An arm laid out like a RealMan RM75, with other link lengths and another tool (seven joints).
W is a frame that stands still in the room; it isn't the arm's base.
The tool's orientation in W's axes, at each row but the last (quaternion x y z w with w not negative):
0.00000 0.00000 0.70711 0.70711
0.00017 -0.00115 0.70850 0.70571
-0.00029 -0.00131 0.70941 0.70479
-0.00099 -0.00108 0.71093 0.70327
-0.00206 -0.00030 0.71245 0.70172
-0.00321 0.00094 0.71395 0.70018
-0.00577 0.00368 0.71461 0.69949
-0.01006 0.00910 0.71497 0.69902
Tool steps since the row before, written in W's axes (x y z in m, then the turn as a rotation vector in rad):
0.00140 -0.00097 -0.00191 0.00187 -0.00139 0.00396
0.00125 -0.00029 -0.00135 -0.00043 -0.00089 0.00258
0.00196 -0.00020 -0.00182 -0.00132 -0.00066 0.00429
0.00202 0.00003 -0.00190 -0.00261 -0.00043 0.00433
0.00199 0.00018 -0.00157 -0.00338 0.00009 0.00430
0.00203 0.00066 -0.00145 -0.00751 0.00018 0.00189
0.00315 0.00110 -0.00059 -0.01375 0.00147 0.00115
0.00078 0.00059 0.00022 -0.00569 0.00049 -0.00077
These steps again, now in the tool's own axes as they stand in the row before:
-0.00097 -0.00140 -0.00191 -0.00139 -0.00187 0.00396
-0.00030 -0.00125 -0.00135 -0.00088 0.00043 0.00258
-0.00022 -0.00195 -0.00182 -0.00065 0.00131 0.00429
0.00001 -0.00201 -0.00191 -0.00040 0.00260 0.00434
0.00015 -0.00199 -0.00158 0.00013 0.00336 0.00431
0.00063 -0.00204 -0.00145 0.00031 0.00750 0.00192
0.00104 -0.00317 -0.00059 0.00175 0.01371 0.00121
0.00057 -0.00079 0.00023 0.00064 0.00568 -0.00075

